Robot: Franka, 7 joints.
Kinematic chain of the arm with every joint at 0, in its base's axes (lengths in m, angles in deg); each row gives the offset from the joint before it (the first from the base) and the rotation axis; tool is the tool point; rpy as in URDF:
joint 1: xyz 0 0 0.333 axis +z
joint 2: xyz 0 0 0 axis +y
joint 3: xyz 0 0 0.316 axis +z
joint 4: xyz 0.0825 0 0 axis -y
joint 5: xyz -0.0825 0 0.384 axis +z
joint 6: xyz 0 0 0 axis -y
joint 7: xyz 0.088 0 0 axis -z
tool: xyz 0 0 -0.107 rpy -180 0 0
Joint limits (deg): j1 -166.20..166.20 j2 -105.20..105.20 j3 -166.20..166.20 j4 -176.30..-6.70 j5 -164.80..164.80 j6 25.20..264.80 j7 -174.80..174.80
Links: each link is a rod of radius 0.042 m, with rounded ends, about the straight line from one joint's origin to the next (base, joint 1, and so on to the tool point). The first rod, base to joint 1, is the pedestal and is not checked.
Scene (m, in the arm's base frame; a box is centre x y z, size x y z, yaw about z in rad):
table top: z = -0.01
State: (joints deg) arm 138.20 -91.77 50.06 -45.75 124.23 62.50 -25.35
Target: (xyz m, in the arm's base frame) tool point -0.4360 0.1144 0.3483
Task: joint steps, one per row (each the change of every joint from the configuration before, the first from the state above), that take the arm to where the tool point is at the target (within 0.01 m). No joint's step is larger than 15 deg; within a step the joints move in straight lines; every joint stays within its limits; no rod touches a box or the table.
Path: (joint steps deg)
1: -9.87 0.04 2.98 -13.54 -3.99 0.87 0.00
2: -9.87 0.04 2.98 -13.53 -3.99 0.88 0.00
3: -9.87 0.04 2.98 -13.54 -3.99 0.87 0.00
4: -9.88 0.04 2.97 -13.53 -3.99 0.88 0.00
5: -9.87 0.05 2.98 -13.54 -3.99 0.87 0.00
6: -9.87 0.04 2.98 -13.53 -3.99 0.88 0.00
7: -9.87 0.04 2.98 -13.54 -3.99 0.87 0.00

